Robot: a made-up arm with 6 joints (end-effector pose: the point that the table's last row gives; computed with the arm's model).
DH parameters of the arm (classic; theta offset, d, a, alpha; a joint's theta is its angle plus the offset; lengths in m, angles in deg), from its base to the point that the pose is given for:
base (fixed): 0 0.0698 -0.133 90
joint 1: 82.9 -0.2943 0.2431 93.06
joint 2: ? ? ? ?
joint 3: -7.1 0.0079 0.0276 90
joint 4: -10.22 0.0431 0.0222 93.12
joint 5: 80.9 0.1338 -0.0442 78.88
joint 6: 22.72 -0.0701 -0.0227 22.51
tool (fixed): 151.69 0.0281 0 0
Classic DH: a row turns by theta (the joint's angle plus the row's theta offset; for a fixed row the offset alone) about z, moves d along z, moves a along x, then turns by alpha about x.
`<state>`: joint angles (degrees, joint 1 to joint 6).
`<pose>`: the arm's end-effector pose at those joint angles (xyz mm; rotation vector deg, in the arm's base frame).
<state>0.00 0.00 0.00 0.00 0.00 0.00</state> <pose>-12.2 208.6 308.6 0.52 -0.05 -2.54</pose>
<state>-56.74 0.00 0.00 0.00 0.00 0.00</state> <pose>133.0 208.6 99.8 -0.78 56.68 -2.59</pose>
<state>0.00 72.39 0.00 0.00 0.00 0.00</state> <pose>-26.5 263.2 217.3 72.19 5.38 -11.20</pose>
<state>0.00 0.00 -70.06 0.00 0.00 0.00</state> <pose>-7.1 208.6 335.4 2.01 -70.10 -1.90</pose>
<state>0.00 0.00 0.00 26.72 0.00 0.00</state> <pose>-12.2 198.9 357.2 -26.20 -0.64 -2.49</pose>
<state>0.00 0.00 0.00 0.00 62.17 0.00</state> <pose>2.2 196.3 381.3 5.21 -61.15 -13.04</pose>
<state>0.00 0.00 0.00 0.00 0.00 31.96</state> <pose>-24.6 213.2 312.6 6.04 -11.06 26.95</pose>
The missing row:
joint 2: 0 0.0719 0.0237 86.94
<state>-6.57 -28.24 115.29 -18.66 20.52 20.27</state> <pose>-25.8 235.5 339.3 -7.20 83.74 -30.44</pose>
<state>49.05 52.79 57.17 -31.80 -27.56 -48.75</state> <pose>-265.0 293.3 204.9 21.33 66.82 24.31</pose>
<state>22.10 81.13 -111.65 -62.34 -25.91 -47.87</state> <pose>-37.6 236.0 375.2 107.89 -76.18 -10.28</pose>
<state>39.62 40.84 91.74 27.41 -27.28 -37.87</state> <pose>-163.5 186.0 272.0 -44.34 65.36 21.30</pose>
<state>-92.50 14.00 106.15 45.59 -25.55 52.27</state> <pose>100.4 198.6 -106.8 -72.01 -119.84 -25.09</pose>
